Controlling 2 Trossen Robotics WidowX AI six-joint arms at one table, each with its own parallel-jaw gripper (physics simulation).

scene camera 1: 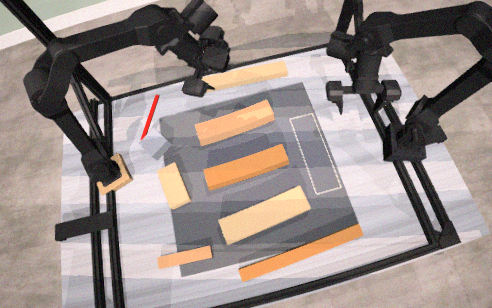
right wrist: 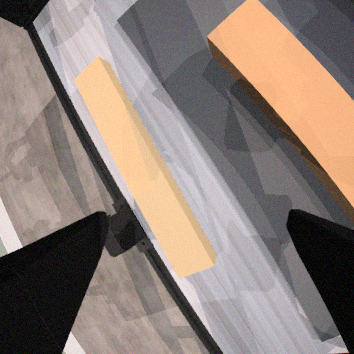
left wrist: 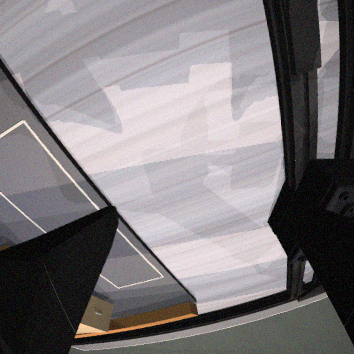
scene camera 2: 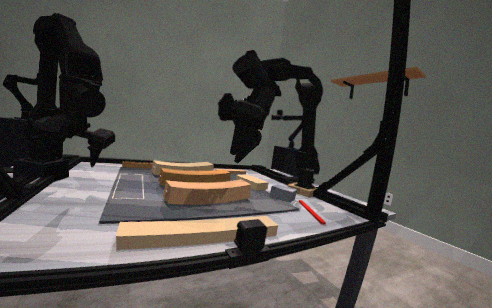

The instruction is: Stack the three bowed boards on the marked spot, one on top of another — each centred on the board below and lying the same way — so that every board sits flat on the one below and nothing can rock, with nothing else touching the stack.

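Places are measured from the left arm's base along level axes (x up, y back, z right), in millimetres.
Pixels of known places: left gripper, fingertip midpoint: (scene camera 1: 357,113) (left wrist: 202,212) (scene camera 2: 76,162); right gripper, fingertip midpoint: (scene camera 1: 218,74) (right wrist: 198,219) (scene camera 2: 234,158); left arm's base, link origin: (scene camera 1: 408,139) (scene camera 2: 42,159); right arm's base, link origin: (scene camera 1: 109,173) (scene camera 2: 304,186).
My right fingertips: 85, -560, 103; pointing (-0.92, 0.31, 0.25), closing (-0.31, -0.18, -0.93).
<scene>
For each thing: its middle in the pictures, then the offset to it from my right fingertips, as dx, dy, dz.
- long pale plank, body centre: (right wrist: 139,161) (scene camera 2: 204,231) (scene camera 1: 243,76) -131, +46, +99
- long orange strip, body centre: (left wrist: 118,324) (scene camera 1: 301,252) -129, +282, -441
- short orange strip, body centre: (scene camera 1: 185,257) -129, -23, -499
- pale block, body centre: (scene camera 1: 174,185) (scene camera 2: 251,182) -123, -98, -310
- grey block, body centre: (scene camera 1: 155,144) (scene camera 2: 283,192) -120, -190, -188
- red stick, body centre: (scene camera 2: 310,210) (scene camera 1: 150,117) -140, -248, -86
Three gently bowed boards lie apart on the dark mat: a light-orange one (scene camera 1: 235,122) (scene camera 2: 207,193) (right wrist: 295,100), a deeper orange one (scene camera 1: 246,170) (scene camera 2: 195,176) and a pale yellow one (scene camera 1: 265,215) (scene camera 2: 182,167). The white outlined spot (scene camera 1: 303,156) (scene camera 2: 143,186) (left wrist: 60,163) bears no board. My left gripper (scene camera 1: 361,109) (left wrist: 202,212) is open and empty, above the table beyond the outline's far end in scene camera 1. My right gripper (right wrist: 198,219) is open and empty, above the table near the long pale plank (scene camera 1: 250,75) (scene camera 2: 185,233) (right wrist: 145,170); one finger is hidden in scene camera 1.
A long orange strip (scene camera 1: 300,253) (left wrist: 150,320), a short orange strip (scene camera 1: 185,257), a pale block (scene camera 1: 174,186) (scene camera 2: 253,181), a grey block (scene camera 1: 156,145) (scene camera 2: 283,193) and a red stick (scene camera 1: 150,116) (scene camera 2: 312,212) lie around the boards. Black rails border the table.
</scene>
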